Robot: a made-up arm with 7 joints.
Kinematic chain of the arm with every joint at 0, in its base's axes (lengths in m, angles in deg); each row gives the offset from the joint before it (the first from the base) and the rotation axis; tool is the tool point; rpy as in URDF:
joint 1: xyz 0 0 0.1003 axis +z
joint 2: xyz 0 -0.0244 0.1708 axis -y
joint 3: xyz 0 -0.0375 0.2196 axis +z
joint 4: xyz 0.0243 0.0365 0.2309 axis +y
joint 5: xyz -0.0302 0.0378 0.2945 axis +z
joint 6: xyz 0 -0.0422 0.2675 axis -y
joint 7: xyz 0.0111 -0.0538 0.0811 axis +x
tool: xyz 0 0 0 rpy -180 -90 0
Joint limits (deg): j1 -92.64..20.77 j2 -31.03..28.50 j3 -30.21..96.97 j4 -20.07..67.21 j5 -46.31..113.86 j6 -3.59..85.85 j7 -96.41..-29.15
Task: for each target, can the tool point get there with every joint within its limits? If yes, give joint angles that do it. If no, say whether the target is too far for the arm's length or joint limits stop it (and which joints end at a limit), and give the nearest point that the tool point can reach.
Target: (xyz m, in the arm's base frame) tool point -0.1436 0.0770 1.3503
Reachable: yes | joints -32.81 16.86 24.77 15.31 0.78 9.88 -71.98
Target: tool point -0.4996 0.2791 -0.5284
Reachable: no: joint limits stop it (at a limit: joint 1, joint 2, joint 3, joint 4, joint 5, joint 6) | nearest point -0.5407 0.3530 0.7380 | short by 1.269 m
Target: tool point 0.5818 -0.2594 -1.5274
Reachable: no: too far | nearest point 0.7453 -0.3323 0.4719 | short by 2.007 m
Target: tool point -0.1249 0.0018 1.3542
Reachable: yes | joints 11.37 8.45 54.37 1.55 70.52 24.43 -88.73
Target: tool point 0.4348 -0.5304 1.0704
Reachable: yes | joints -61.70 -25.68 40.29 27.48 40.70 32.60 -36.86
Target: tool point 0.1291 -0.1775 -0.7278
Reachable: no: joint limits stop it (at a limit: joint 2, joint 4, joint 5, joint 6) | nearest point 0.4780 -0.6572 0.4729 | short by 1.339 m
